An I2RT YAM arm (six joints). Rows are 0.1 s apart.
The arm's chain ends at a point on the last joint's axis. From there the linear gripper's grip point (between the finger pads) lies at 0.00 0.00 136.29 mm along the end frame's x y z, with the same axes.
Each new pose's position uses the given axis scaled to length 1; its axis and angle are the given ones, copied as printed.
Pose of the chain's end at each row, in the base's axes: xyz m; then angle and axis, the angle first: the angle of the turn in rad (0 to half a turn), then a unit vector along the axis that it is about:
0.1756 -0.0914 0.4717 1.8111 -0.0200 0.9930 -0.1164
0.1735 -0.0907 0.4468 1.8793 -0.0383 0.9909 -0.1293
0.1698 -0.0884 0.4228 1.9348 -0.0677 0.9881 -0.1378
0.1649 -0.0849 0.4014 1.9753 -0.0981 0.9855 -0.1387
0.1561 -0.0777 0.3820 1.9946 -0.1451 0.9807 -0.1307
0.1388 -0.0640 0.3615 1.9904 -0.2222 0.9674 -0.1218
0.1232 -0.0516 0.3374 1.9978 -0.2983 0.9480 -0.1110
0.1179 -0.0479 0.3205 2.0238 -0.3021 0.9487 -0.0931
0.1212 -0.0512 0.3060 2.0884 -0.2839 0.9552 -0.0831
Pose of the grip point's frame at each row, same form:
0.3074 -0.1083 0.4415 1.8111 -0.0200 0.9930 -0.1164
0.3030 -0.1085 0.4084 1.8793 -0.0383 0.9909 -0.1293
0.2974 -0.1049 0.3778 1.9348 -0.0677 0.9881 -0.1378
0.2910 -0.0986 0.3514 1.9753 -0.0981 0.9855 -0.1387
0.2816 -0.0843 0.3292 1.9946 -0.1451 0.9807 -0.1307
0.2644 -0.0589 0.3088 1.9904 -0.2222 0.9674 -0.1218
0.2472 -0.0349 0.2833 1.9978 -0.2983 0.9480 -0.1110
0.2397 -0.0282 0.2625 2.0238 -0.3021 0.9487 -0.0931
0.2391 -0.0337 0.2400 2.0884 -0.2839 0.9552 -0.0831

